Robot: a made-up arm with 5 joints.
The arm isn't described. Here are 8 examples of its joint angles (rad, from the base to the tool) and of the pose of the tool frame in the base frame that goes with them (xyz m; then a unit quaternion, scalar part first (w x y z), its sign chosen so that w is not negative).
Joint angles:
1: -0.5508 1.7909 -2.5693 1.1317 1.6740
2: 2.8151 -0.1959 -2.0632 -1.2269 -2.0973
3: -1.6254 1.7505 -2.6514 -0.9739 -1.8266
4: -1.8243 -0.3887 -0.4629 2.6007 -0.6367
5: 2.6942 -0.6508 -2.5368 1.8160 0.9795
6: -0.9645 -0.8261 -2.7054 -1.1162 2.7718
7: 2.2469 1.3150 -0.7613 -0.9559 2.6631
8: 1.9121 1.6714 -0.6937 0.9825 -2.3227
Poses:
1: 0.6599 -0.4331 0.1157 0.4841 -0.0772 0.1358 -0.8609
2: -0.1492 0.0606 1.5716 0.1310 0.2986 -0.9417 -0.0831
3: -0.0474 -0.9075 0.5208 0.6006 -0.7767 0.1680 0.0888
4: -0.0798 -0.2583 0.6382 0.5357 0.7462 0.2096 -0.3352
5: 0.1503 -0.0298 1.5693 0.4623 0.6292 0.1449 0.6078
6: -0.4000 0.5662 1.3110 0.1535 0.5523 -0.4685 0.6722
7: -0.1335 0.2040 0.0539 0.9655 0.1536 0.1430 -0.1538
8: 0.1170 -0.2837 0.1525 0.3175 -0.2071 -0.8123 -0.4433
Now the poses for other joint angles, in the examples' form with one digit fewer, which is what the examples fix.
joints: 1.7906 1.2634 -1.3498 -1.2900 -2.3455
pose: -0.125 0.632 0.259 0.401 0.213 0.587 -0.670
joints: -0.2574 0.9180 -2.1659 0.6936 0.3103
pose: 0.965 -0.285 0.715 0.936 0.011 -0.279 -0.214
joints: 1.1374 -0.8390 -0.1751 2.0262 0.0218
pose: 0.160 0.253 0.578 0.721 -0.228 0.428 0.494
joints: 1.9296 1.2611 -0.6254 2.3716 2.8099
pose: 0.040 -0.040 0.345 0.076 -0.732 -0.677 -0.011
